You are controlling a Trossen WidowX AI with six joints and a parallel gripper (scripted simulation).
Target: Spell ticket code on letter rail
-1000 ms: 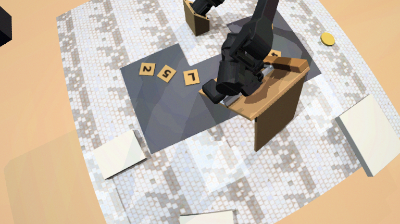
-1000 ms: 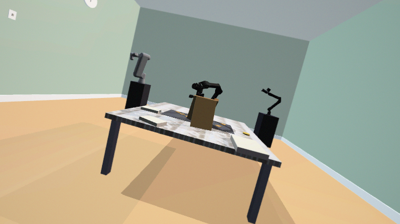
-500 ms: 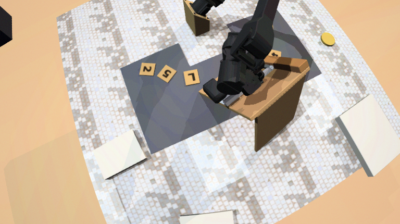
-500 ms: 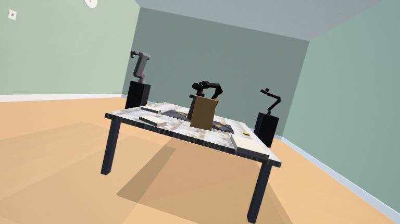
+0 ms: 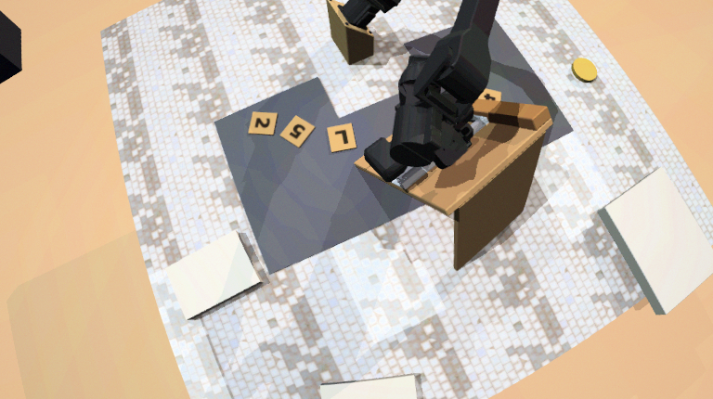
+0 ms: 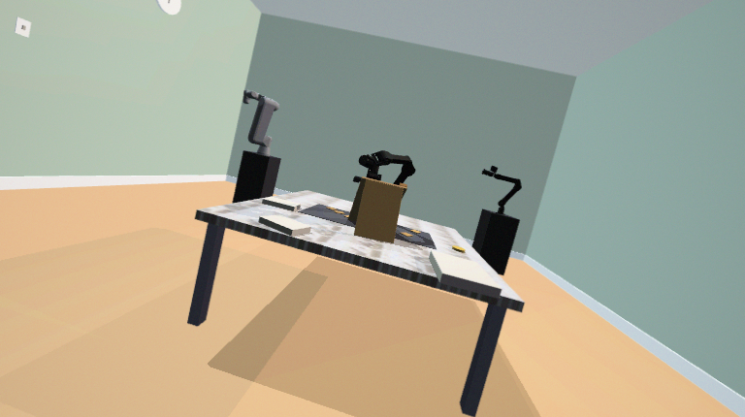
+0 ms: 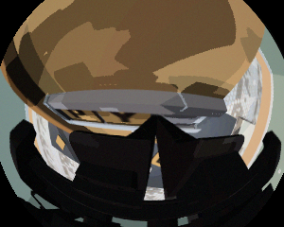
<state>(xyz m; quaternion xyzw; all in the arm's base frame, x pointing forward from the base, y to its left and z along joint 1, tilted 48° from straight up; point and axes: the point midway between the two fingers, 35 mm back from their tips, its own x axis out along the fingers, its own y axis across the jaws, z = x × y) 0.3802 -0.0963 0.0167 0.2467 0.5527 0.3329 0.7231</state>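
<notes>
Right now my gripper tip is 170 mm past the L tile, 160 mm above it and 80 mm to the left of it. The rest, counted from my gripper tip: white ticket (80 mm below, 50 mm behind, 20 mm to the right); then Y tile (30 mm to the left, 10 mm behind); then P tile (90 mm to the left, 20 mm behind).
</notes>
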